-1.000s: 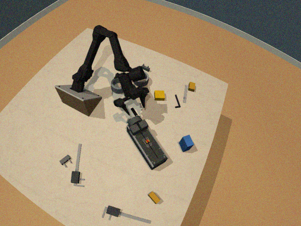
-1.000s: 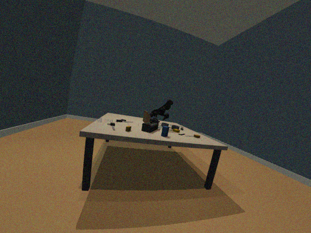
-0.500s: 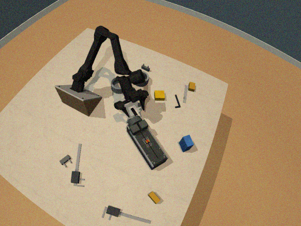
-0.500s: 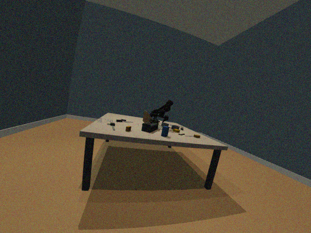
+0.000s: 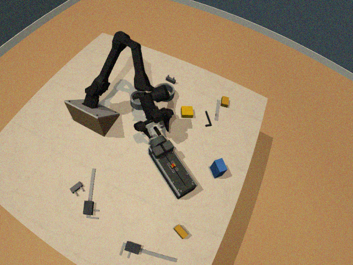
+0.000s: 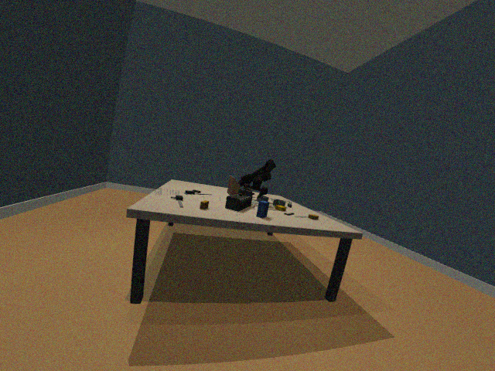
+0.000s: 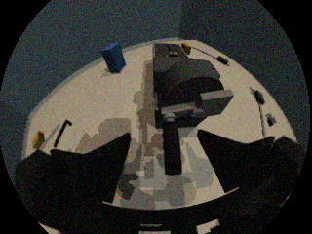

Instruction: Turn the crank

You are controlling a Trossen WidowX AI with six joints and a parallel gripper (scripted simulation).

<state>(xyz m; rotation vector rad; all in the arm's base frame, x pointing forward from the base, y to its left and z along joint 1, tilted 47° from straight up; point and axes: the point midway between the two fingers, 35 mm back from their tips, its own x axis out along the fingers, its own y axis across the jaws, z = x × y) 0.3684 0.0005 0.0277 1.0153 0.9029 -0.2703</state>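
The crank handle lies 20 mm behind my gripper tip, 20 mm above it and 10 mm to the left of it. Also, from my gripper tip: yellow block 220 mm to the left, 70 mm ahead, 50 mm below; then red pointer 120 mm to the right, 110 mm ahead, 20 mm above; then black hex key 220 mm to the left, 190 mm ahead, 60 mm below.
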